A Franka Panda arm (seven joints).
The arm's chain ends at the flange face. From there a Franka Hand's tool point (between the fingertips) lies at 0.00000 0.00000 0.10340 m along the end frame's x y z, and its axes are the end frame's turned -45 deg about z.
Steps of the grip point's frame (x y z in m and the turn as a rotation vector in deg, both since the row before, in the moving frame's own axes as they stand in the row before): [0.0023, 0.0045, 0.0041, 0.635, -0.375, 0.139]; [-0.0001, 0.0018, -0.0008, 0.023, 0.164, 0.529]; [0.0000, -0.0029, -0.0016, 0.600, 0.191, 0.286]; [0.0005, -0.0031, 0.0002, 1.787, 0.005, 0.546]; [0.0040, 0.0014, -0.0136, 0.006, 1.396, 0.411]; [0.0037, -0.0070, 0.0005, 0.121, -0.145, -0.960]
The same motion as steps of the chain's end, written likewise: [0.0061, 0.0019, 0.0041, 0.184, -0.714, 0.139]; [0.0010, 0.0016, -0.0008, 0.132, 0.100, 0.529]; [-0.0015, -0.0010, -0.0016, 0.559, -0.289, 0.286]; [0.0004, -0.0002, 0.0003, 1.267, -1.260, 0.546]; [0.0020, -0.0001, -0.0136, 0.991, 0.983, 0.411]; [-0.0020, -0.0076, 0.0005, -0.017, -0.188, -0.960]
